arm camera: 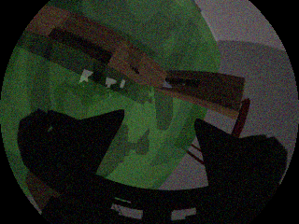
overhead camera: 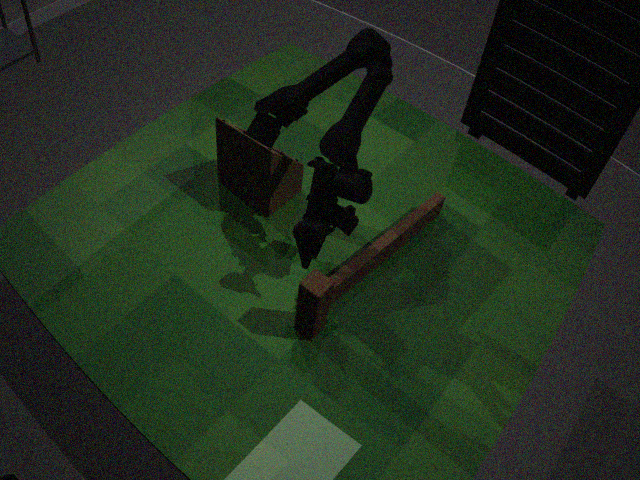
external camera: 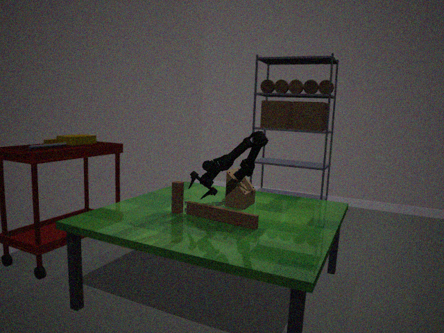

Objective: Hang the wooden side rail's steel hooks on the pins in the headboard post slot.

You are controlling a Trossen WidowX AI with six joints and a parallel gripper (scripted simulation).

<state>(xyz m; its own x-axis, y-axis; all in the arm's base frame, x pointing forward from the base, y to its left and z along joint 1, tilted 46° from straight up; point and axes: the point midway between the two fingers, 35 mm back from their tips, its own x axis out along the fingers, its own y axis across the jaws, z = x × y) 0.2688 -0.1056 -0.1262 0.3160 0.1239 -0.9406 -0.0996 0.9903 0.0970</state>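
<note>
Now: gripper tip 60 mm short of the headboard post, 80 mm to the left of it and 20 mm above it.
</note>
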